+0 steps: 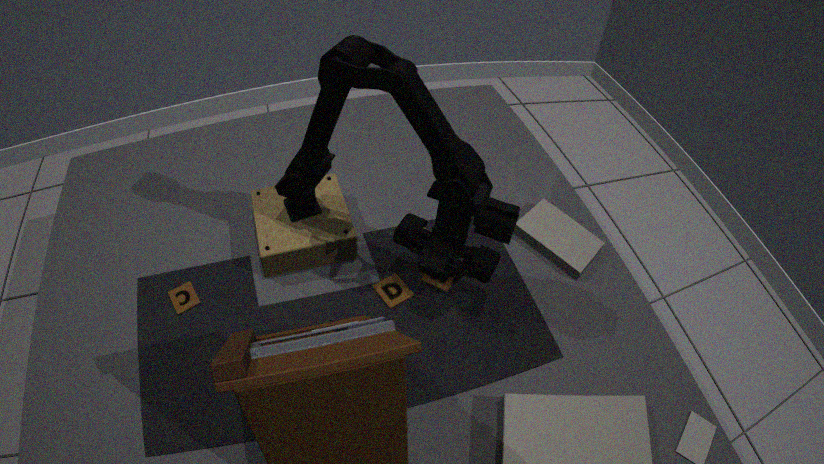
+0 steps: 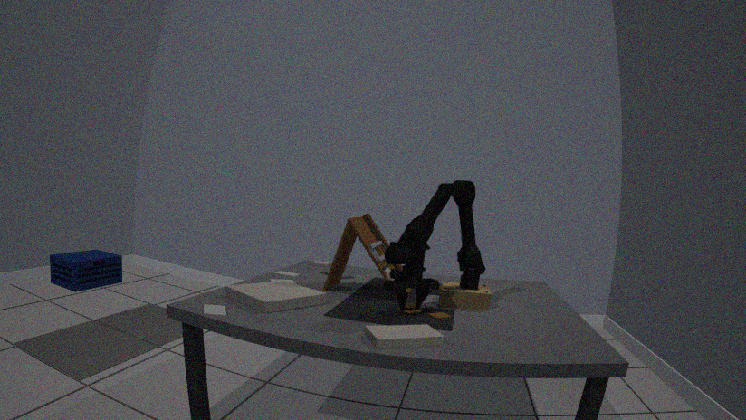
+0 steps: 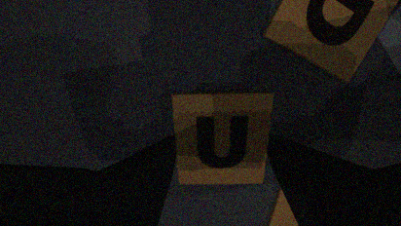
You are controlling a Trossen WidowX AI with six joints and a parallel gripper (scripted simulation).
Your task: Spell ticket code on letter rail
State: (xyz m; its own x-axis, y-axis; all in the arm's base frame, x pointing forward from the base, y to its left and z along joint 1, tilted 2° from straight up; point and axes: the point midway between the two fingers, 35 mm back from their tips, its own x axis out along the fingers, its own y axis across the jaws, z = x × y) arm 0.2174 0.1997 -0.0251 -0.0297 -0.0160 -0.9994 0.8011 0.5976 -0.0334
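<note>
The white ticket lies 240 mm to the right of my gripper tip, 80 mm ahead of it and 70 mm above it. Also, from my gripper tip: pale slab 290 mm to the left, 10 mm ahead; letter tile right at my gripper tip.
</note>
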